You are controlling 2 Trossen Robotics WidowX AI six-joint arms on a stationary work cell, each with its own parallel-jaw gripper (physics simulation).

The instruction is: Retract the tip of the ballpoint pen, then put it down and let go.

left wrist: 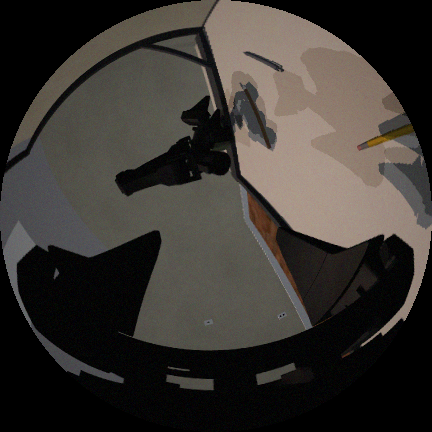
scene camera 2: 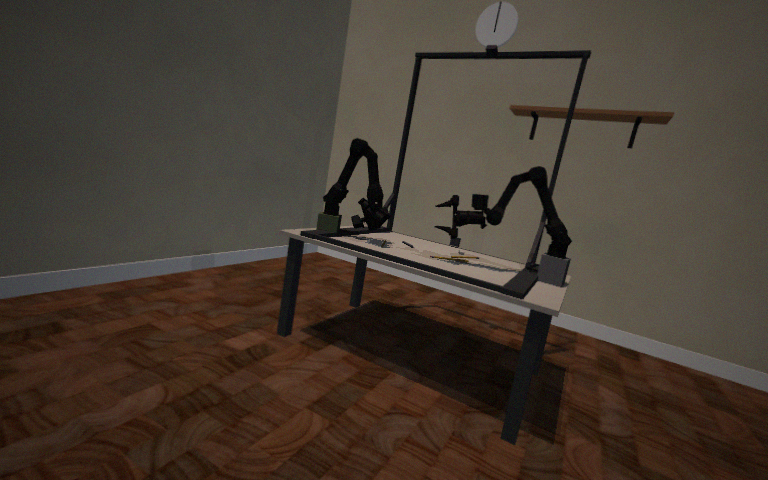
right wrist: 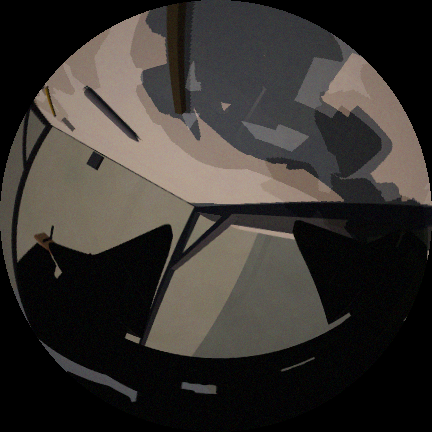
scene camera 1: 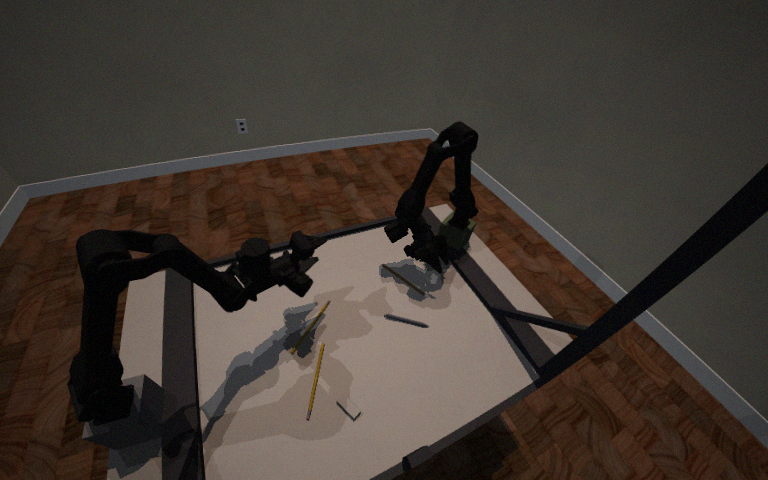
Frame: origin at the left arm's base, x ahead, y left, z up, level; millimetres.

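Seen in the pictures: left gripper, fingertip midpoint: [left wrist: 219, 235] [scene camera 2: 434, 216] [scene camera 1: 321, 249]; right gripper, fingertip midpoint: [left wrist: 213, 102] [right wrist: 234, 228] [scene camera 1: 444, 268]; left arm's base at its link origin: [scene camera 2: 556, 256] [scene camera 1: 114, 404]; right arm's base at its link origin: [scene camera 2: 330, 214] [scene camera 1: 459, 222].
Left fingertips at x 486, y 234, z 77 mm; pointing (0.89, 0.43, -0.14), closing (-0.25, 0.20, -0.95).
Note:
Offsets run from my left fingertips to a thing's top centre. Level surfaces: height alone.
The grey ballpoint pen @[203 mm ahead, 180 mm right, 181 mm down] [scene camera 1: 406, 320] [scene camera 2: 407, 244] [left wrist: 264, 60] [right wrist: 111, 113] lies flat on the white table top @[193 mm down] [scene camera 1: 407, 379], apart from both grippers. Its tapered end points right in scene camera 1; whether the tip is out is too small to tell. My left gripper [scene camera 1: 321, 249] [scene camera 2: 437, 216] [left wrist: 219, 235] is open and empty, raised above the table to the left of the pen in scene camera 1. My right gripper [scene camera 1: 431, 261] [right wrist: 234, 228] is open and empty, drawn back near its base, behind and to the right of the pen in scene camera 1.
A brown pencil @[257 mm ahead, 30 mm right, 186 mm down] [scene camera 1: 403, 279] [left wrist: 257, 117] [right wrist: 177, 60] lies in the right arm's shadow. Two yellow pencils @[64 mm back, 108 mm right, 186 mm down] [scene camera 1: 309, 328] @[86 mm back, 259 mm right, 186 mm down] [scene camera 1: 316, 382] lie left of the pen in scene camera 1. A small hex key @[29 mm back, 350 mm right, 181 mm down] [scene camera 1: 348, 411] lies near the front. Dark frame bars [scene camera 1: 181, 339] edge the table.

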